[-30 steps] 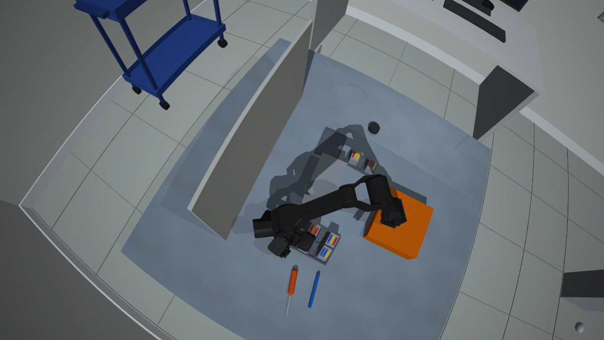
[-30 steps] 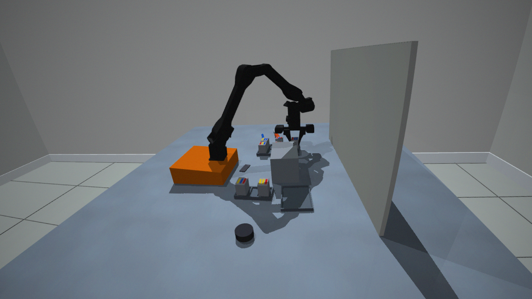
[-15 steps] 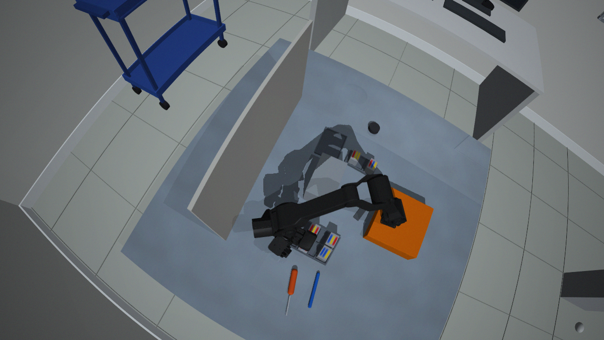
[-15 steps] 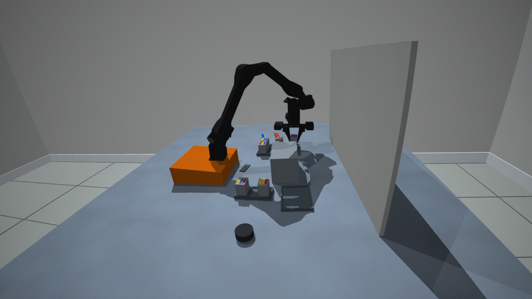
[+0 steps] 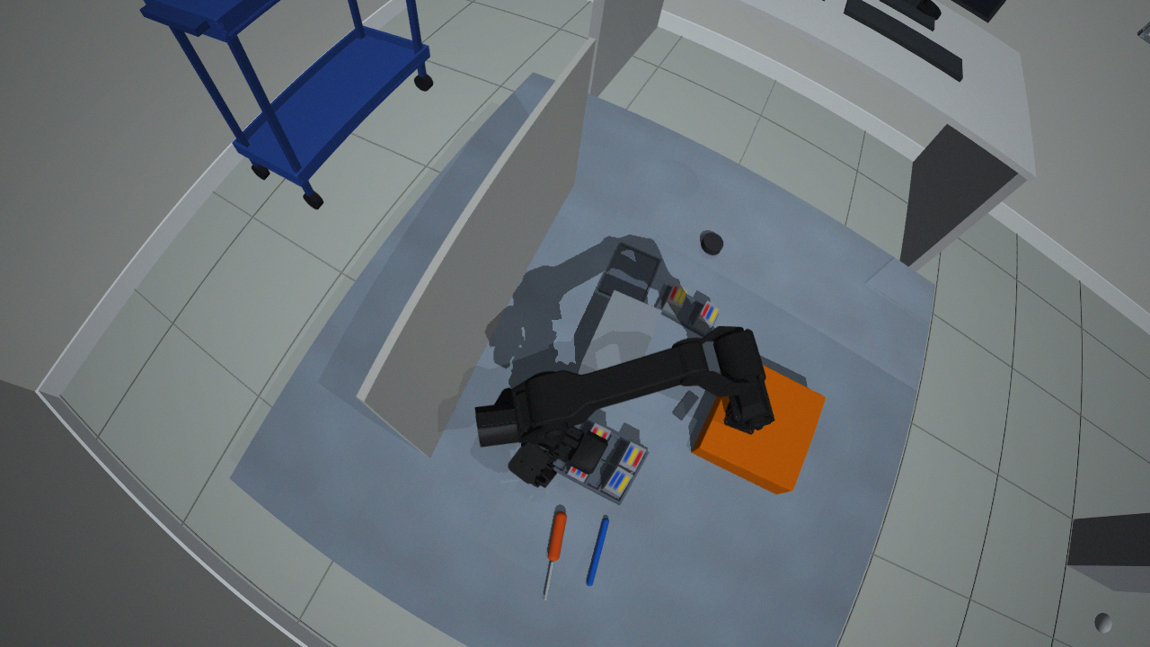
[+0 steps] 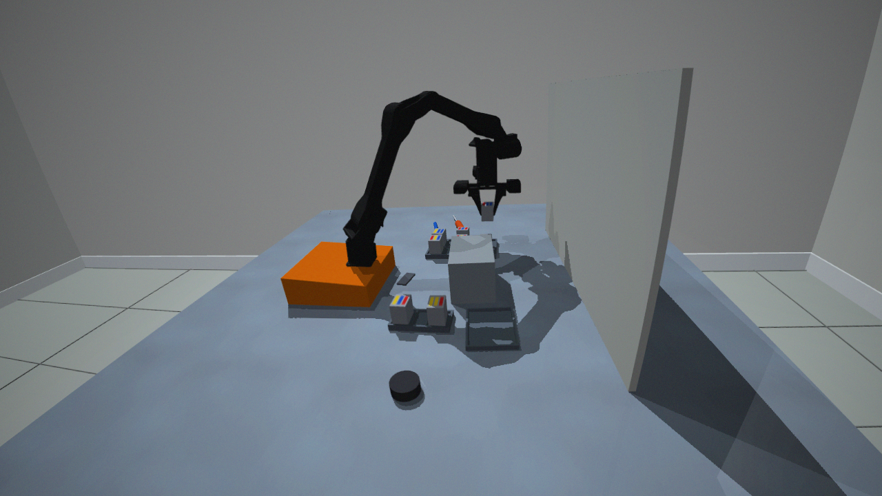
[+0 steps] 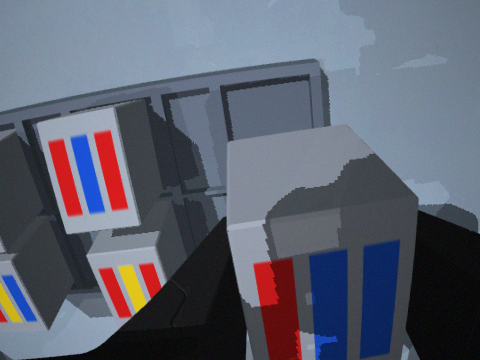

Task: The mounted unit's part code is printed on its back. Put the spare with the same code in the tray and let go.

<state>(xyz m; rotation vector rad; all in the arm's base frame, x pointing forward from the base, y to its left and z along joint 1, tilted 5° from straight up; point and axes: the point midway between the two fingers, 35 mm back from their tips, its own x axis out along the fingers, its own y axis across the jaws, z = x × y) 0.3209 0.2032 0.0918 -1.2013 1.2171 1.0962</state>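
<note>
The dark tray lies 410 mm to the right of my gripper tip, 90 mm below it and 10 mm behind it. Round my gripper tip: grey spare: 20 mm above; blue pen: 170 mm behind, 150 mm to the left, 90 mm below; mounted unit: 230 mm to the right, 50 mm below, 50 mm behind.
</note>
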